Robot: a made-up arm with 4 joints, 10 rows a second.
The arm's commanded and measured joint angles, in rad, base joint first. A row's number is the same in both.
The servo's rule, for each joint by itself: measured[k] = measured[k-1] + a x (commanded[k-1-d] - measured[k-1]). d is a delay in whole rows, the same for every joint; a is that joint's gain. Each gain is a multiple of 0.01, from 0.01 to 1. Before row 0 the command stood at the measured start. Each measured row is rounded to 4 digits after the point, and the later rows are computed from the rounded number. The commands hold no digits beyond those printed.
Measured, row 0:
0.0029, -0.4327, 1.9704, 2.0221
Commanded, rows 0 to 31:
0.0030, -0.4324, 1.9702, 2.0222
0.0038, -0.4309, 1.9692, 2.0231
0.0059, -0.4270, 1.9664, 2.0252
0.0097, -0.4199, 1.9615, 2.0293
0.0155, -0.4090, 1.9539, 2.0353
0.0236, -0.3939, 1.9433, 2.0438
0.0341, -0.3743, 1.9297, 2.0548
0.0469, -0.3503, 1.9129, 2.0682
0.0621, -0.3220, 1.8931, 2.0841
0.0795, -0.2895, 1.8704, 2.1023
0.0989, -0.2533, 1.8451, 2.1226
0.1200, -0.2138, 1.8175, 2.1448
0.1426, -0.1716, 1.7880, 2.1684
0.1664, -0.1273, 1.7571, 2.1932
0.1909, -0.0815, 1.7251, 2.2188
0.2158, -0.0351, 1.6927, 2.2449
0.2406, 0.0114, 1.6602, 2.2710
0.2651, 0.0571, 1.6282, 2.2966
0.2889, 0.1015, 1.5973, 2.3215
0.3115, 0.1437, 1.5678, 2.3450
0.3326, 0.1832, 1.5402, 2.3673
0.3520, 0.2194, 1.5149, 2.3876
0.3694, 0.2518, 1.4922, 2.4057
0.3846, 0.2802, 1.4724, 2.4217
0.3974, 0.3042, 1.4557, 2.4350
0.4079, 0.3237, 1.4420, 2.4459
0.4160, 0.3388, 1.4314, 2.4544
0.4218, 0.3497, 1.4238, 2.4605
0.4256, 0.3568, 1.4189, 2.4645
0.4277, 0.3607, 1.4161, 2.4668
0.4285, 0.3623, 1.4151, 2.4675
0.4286, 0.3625, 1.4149, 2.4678
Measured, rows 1 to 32:
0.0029, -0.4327, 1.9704, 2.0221
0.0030, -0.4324, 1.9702, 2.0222
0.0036, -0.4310, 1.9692, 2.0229
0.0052, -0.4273, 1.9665, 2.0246
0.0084, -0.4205, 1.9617, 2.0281
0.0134, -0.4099, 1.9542, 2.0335
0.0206, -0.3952, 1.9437, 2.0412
0.0302, -0.3760, 1.9303, 2.0514
0.0421, -0.3524, 1.9136, 2.0640
0.0563, -0.3244, 1.8939, 2.0791
0.0728, -0.2923, 1.8713, 2.0965
0.0913, -0.2564, 1.8461, 2.1161
0.1117, -0.2172, 1.8186, 2.1376
0.1336, -0.1752, 1.7892, 2.1607
0.1569, -0.1311, 1.7584, 2.1851
0.1810, -0.0855, 1.7264, 2.2104
0.2057, -0.0391, 1.6940, 2.2363
0.2305, 0.0074, 1.6616, 2.2623
0.2551, 0.0531, 1.6295, 2.2880
0.2791, 0.0976, 1.5986, 2.3131
0.3021, 0.1400, 1.5690, 2.3370
0.3238, 0.1797, 1.5414, 2.3597
0.3438, 0.2162, 1.5160, 2.3806
0.3620, 0.2490, 1.4932, 2.3994
0.3780, 0.2777, 1.4732, 2.4161
0.3918, 0.3021, 1.4564, 2.4303
0.4032, 0.3220, 1.4426, 2.4420
0.4123, 0.3375, 1.4318, 2.4513
0.4190, 0.3487, 1.4241, 2.4582
0.4237, 0.3562, 1.4191, 2.4629
0.4265, 0.3603, 1.4162, 2.4658
0.4279, 0.3621, 1.4151, 2.4671
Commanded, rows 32 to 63:
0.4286, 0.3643, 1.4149, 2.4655
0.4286, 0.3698, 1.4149, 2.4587
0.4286, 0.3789, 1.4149, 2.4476
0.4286, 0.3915, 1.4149, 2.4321
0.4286, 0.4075, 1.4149, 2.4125
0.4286, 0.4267, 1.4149, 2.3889
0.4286, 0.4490, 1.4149, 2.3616
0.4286, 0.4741, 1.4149, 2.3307
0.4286, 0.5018, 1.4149, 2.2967
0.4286, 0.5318, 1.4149, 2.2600
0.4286, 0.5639, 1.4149, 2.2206
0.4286, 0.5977, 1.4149, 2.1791
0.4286, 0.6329, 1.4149, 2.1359
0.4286, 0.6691, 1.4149, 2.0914
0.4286, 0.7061, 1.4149, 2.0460
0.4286, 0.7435, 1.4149, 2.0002
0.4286, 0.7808, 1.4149, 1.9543
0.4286, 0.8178, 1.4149, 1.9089
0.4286, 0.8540, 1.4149, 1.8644
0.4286, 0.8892, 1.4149, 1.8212
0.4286, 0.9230, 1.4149, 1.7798
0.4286, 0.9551, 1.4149, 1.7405
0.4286, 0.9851, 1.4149, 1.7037
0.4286, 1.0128, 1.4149, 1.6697
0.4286, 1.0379, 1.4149, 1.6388
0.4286, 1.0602, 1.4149, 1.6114
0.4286, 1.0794, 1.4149, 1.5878
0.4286, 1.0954, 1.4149, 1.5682
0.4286, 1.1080, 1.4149, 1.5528
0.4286, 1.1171, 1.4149, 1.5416
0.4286, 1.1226, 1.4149, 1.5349
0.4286, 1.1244, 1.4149, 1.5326
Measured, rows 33 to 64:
0.4284, 0.3625, 1.4149, 2.4676
0.4285, 0.3642, 1.4149, 2.4660
0.4286, 0.3694, 1.4149, 2.4605
0.4286, 0.3781, 1.4149, 2.4508
0.4286, 0.3904, 1.4149, 2.4368
0.4286, 0.4061, 1.4149, 2.4186
0.4286, 0.4251, 1.4149, 2.3963
0.4286, 0.4471, 1.4149, 2.3703
0.4286, 0.4719, 1.4149, 2.3406
0.4286, 0.4994, 1.4149, 2.3077
0.4286, 0.5292, 1.4149, 2.2719
0.4286, 0.5611, 1.4149, 2.2334
0.4286, 0.5948, 1.4149, 2.1927
0.4286, 0.6299, 1.4149, 2.1501
0.4286, 0.6660, 1.4149, 2.1061
0.4286, 0.7029, 1.4149, 2.0610
0.4286, 0.7403, 1.4149, 2.0154
0.4286, 0.7776, 1.4149, 1.9696
0.4286, 0.8146, 1.4149, 1.9241
0.4286, 0.8508, 1.4149, 1.8793
0.4286, 0.8861, 1.4149, 1.8357
0.4286, 0.9200, 1.4149, 1.7938
0.4286, 0.9523, 1.4149, 1.7538
0.4286, 0.9825, 1.4149, 1.7162
0.4286, 1.0104, 1.4149, 1.6813
0.4286, 1.0357, 1.4149, 1.6494
0.4286, 1.0582, 1.4149, 1.6209
0.4286, 1.0777, 1.4149, 1.5961
0.4286, 1.0940, 1.4149, 1.5752
0.4286, 1.1069, 1.4149, 1.5584
0.4286, 1.1163, 1.4149, 1.5458
0.4286, 1.1221, 1.4149, 1.5376

